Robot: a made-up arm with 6 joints.
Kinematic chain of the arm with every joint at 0, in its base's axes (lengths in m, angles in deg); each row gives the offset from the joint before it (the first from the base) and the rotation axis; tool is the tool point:
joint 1: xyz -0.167 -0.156 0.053 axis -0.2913 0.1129 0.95
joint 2: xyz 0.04 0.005 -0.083 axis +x
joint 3: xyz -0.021 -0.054 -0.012 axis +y
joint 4: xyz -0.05 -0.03 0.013 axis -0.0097 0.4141 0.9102
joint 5: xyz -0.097 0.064 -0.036 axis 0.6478 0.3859 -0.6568
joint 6: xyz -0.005 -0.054 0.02 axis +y
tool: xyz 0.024 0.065 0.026
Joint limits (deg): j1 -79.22..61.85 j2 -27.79..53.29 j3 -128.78..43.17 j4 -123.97..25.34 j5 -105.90..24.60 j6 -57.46..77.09
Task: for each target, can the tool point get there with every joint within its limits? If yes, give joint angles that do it. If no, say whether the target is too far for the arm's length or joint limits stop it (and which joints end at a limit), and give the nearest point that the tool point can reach.
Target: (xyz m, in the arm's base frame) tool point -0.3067 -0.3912 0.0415
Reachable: no: joint limits stop it (at a limit: joint 2, joint 4, joint 5) | nearest point -0.2777 -0.3521 0.0282 | short by 0.050 m
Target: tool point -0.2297 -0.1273 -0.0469
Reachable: yes | joints 37.07 12.36 16.13 -52.49 -70.07 14.16
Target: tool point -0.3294 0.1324 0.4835
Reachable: no: too far | nearest point -0.2253 -0.0438 0.1490 | short by 0.392 m
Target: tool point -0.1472 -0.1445 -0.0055
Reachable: yes | joints 22.56 28.06 -57.02 -87.56 -31.39 13.12
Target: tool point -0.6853 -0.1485 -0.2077
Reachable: no: too far | nearest point -0.3659 -0.1611 -0.1277 | short by 0.329 m
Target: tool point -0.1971 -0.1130 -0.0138
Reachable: yes | joints 17.82 18.09 20.88 -58.63 -30.08 -16.75
